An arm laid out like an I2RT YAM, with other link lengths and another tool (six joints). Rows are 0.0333 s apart.
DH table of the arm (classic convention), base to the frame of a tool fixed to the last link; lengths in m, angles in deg. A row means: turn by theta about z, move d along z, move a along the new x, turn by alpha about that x. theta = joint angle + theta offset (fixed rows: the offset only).
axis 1: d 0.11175; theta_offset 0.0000; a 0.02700; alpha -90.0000
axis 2: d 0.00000; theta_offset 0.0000; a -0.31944; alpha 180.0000
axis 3: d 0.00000; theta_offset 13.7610; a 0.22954; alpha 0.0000
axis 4: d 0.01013; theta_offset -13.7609; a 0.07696; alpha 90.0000
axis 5: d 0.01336; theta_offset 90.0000; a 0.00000; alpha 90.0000
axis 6: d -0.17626; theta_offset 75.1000; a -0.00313; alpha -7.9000
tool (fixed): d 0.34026; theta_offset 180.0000; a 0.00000; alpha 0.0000
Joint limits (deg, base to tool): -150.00..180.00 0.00..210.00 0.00..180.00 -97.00..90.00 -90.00..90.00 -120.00..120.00
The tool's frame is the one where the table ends.
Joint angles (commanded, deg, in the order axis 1, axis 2, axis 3, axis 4, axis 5, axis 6), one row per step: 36.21 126.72 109.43 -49.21 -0.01 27.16; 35.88 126.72 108.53 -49.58 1.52 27.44; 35.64 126.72 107.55 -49.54 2.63 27.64; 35.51 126.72 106.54 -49.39 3.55 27.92; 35.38 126.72 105.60 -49.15 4.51 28.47; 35.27 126.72 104.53 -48.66 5.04 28.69; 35.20 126.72 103.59 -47.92 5.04 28.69; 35.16 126.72 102.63 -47.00 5.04 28.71; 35.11 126.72 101.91 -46.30 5.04 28.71; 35.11 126.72 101.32 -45.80 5.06 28.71
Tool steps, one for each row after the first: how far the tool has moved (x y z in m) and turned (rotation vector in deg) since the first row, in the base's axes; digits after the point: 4 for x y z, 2 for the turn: 0.0009 -0.0086 -0.0066 -1.80 0.26 -1.18; 0.0013 -0.0150 -0.0126 -3.12 0.46 -2.02; 0.0009 -0.0201 -0.0184 -4.23 0.70 -2.74; 0.0012 -0.0249 -0.0235 -5.19 0.84 -3.71; 0.0005 -0.0285 -0.0288 -5.87 1.05 -4.20; -0.0002 -0.0298 -0.0328 -5.99 1.21 -4.26; -0.0006 -0.0305 -0.0366 -6.01 1.25 -4.32; -0.0008 -0.0313 -0.0395 -6.02 1.27 -4.37; -0.0015 -0.0318 -0.0419 -6.09 1.33 -4.37
